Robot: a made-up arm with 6 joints.
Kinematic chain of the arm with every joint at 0, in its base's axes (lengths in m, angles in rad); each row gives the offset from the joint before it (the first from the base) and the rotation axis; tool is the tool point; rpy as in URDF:
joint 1: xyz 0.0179 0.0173 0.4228 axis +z
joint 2: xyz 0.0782 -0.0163 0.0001 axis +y
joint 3: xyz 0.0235 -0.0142 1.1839 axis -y
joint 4: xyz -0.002 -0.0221 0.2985 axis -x
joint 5: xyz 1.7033 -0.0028 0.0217 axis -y
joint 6: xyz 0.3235 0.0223 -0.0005 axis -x
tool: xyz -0.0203 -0.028 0.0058 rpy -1.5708 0 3.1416
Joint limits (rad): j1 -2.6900..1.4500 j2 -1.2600..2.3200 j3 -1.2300..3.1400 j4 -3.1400..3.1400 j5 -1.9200..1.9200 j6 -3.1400..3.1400
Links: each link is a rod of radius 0.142 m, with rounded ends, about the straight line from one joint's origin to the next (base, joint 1, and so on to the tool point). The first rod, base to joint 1, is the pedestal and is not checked.
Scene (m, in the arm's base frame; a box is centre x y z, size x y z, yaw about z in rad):
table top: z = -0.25
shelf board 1: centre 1.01 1.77 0.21 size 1.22 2.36 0.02 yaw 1
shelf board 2: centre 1.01 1.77 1.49 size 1.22 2.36 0.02 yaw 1
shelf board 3: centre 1.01 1.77 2.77 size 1.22 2.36 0.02 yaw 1
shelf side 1: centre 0.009 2.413 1.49 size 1.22 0.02 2.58 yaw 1
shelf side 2: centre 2.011 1.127 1.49 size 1.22 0.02 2.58 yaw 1
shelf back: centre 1.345 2.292 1.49 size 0.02 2.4 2.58 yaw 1
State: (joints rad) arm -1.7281 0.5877 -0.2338 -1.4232 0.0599 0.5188
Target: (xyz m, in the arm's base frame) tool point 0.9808 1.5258 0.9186
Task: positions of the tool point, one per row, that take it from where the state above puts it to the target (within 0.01 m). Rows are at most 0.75 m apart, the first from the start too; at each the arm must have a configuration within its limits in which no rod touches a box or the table.
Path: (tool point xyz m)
1: 0.2334 -2.2150 0.3452
2: 0.8376 -1.9337 0.5270
3: 1.2879 -1.4893 0.6787
4: 1.5469 -0.9540 0.7983
5: 1.6083 -0.4043 0.8850
6: 1.4945 0.0923 0.9387
7: 1.2485 0.4866 0.9604
8: 0.9233 0.7529 0.9527
9: 0.5716 0.8886 0.9187
10: 0.6987 1.0671 0.9937
11: 0.8405 1.2849 0.9973
12: 0.9807 1.5258 0.9186

